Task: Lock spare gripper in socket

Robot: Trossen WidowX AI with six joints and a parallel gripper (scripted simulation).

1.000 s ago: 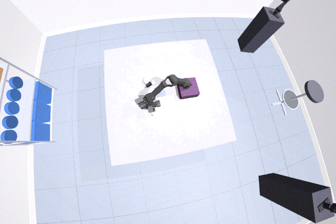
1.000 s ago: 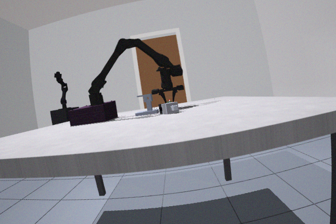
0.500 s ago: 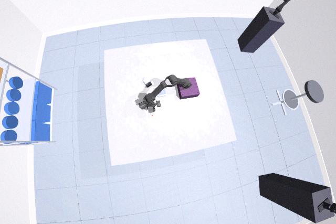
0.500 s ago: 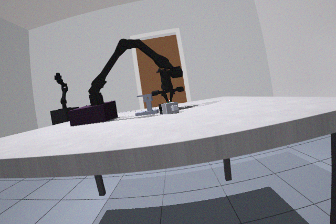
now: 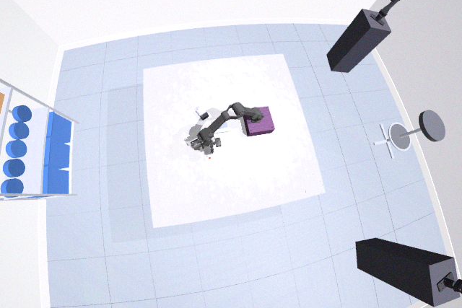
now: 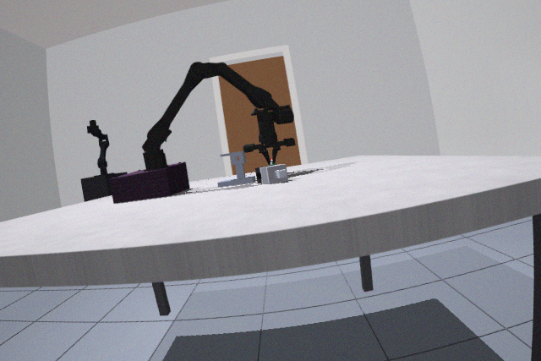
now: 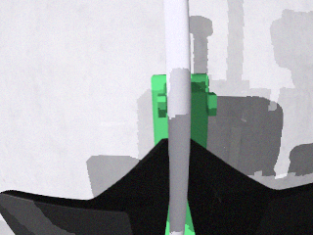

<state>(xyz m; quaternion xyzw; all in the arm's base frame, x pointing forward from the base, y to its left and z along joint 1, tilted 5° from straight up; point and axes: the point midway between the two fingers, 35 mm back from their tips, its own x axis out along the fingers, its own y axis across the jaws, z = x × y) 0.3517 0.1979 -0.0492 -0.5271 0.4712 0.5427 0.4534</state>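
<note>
The spare gripper is 50 mm ahead of my gripper tip and 280 mm to the right of it. Round my gripper tip: grey mount: 80 mm behind, 160 mm to the right, 30 mm above.
</note>
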